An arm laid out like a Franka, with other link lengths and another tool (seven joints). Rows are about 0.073 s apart.
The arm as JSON. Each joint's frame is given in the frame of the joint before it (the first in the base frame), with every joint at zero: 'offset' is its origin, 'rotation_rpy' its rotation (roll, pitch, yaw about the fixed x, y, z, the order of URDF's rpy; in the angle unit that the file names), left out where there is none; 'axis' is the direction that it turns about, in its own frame. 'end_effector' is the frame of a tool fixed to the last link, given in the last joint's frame.
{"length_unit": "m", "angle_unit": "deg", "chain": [
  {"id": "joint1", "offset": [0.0, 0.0, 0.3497], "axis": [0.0, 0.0, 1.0]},
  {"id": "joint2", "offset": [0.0, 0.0, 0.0], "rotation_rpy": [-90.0, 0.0, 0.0], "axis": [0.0, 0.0, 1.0]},
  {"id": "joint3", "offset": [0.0, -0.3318, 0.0], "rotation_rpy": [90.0, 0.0, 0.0], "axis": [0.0, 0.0, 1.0]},
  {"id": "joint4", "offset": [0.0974, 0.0, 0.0], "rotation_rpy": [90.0, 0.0, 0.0], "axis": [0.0, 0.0, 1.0]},
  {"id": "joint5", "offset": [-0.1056, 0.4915, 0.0], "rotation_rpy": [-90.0, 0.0, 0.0], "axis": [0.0, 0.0, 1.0]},
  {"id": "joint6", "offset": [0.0, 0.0, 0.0], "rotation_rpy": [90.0, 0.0, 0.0], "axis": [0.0, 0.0, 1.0]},
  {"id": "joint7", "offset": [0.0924, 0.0, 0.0], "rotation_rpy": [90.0, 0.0, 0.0], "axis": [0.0, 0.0, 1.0]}
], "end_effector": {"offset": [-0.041, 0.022, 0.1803], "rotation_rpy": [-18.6, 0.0, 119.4]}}
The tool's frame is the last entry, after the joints.
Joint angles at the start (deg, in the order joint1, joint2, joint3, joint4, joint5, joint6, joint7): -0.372 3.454 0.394 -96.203 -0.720 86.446 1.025
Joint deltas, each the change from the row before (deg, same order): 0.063 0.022 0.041 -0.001 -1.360 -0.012 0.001; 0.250 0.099 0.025 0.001 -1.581 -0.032 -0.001; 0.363 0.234 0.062 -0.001 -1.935 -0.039 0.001; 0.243 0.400 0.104 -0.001 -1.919 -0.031 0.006; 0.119 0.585 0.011 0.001 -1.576 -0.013 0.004; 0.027 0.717 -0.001 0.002 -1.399 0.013 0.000; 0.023 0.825 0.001 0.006 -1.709 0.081 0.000; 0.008 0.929 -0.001 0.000 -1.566 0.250 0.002; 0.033 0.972 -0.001 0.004 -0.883 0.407 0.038; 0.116 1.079 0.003 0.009 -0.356 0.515 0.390; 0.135 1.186 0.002 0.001 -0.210 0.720 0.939; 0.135 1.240 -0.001 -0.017 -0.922 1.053 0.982; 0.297 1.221 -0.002 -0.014 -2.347 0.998 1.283; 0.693 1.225 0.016 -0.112 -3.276 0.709 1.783
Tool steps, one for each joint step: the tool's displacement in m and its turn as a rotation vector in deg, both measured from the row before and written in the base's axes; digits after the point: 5 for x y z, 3 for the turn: 0.00017 -0.00320 0.00035 -1.338 0.033 0.331; 0.00047 -0.00201 -0.00026 -1.557 0.123 0.542; 0.00101 -0.00145 -0.00139 -1.904 0.253 0.753; 0.00153 -0.00221 -0.00303 -1.887 0.398 0.678; 0.00195 -0.00345 -0.00516 -1.555 0.563 0.417; 0.00226 -0.00400 -0.00667 -1.379 0.670 0.304; 0.00280 -0.00492 -0.00746 -1.675 0.700 0.398; 0.00345 -0.00457 -0.00874 -1.519 0.649 0.412; 0.00374 -0.00213 -0.00994 -0.846 0.544 0.306; 0.00389 0.00072 -0.01179 -0.424 0.462 -0.022; 0.00422 0.00183 -0.01340 -0.426 0.235 -0.487; 0.00533 -0.00013 -0.01356 -1.081 -0.054 -0.219; 0.00563 -0.00210 -0.01177 -2.506 -0.183 0.160; 0.00494 0.00058 -0.01141 -3.528 -0.091 0.464
